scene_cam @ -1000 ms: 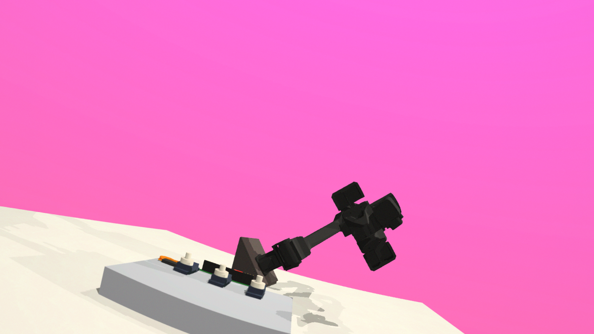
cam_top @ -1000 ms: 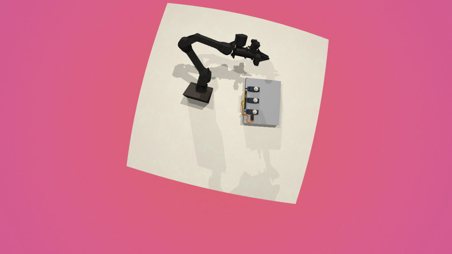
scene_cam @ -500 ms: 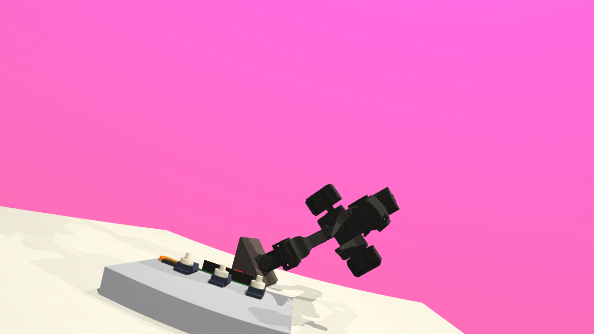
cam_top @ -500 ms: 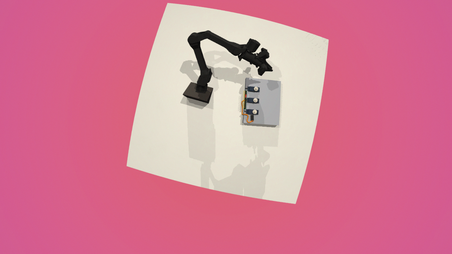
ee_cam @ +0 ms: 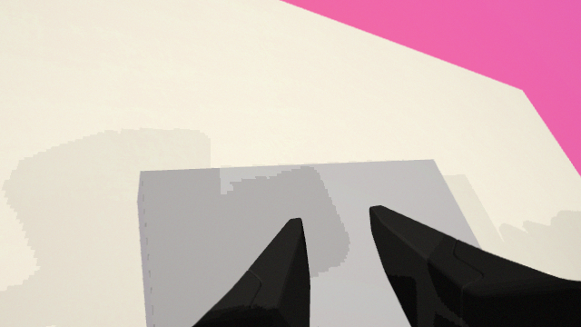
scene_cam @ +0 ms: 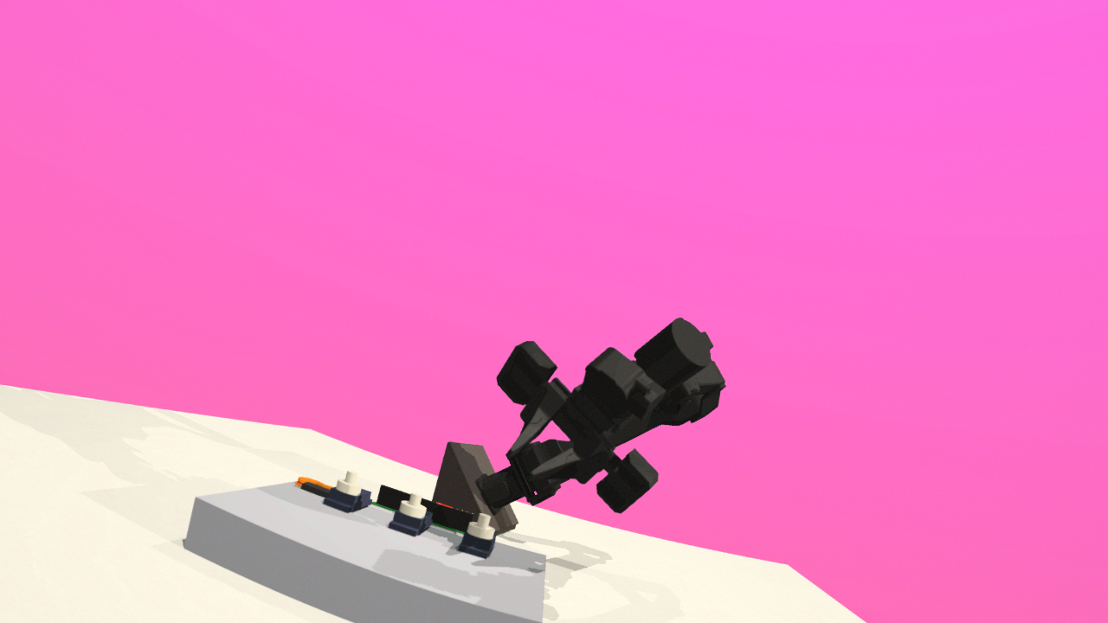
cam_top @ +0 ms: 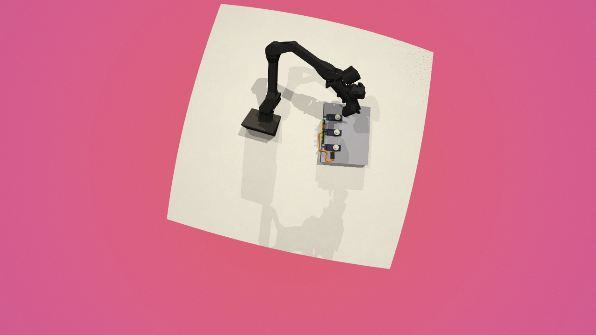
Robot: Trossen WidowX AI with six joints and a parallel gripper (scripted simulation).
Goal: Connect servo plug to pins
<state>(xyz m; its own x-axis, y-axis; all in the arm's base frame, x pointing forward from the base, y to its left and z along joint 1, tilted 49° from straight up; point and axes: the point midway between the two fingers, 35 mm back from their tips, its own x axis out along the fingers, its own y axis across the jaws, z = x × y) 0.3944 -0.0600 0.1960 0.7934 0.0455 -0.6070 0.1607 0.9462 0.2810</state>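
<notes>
The grey holder is 130 mm below my gripper tip, 100 mm to the right of it and 10 mm ahead of it.
</notes>
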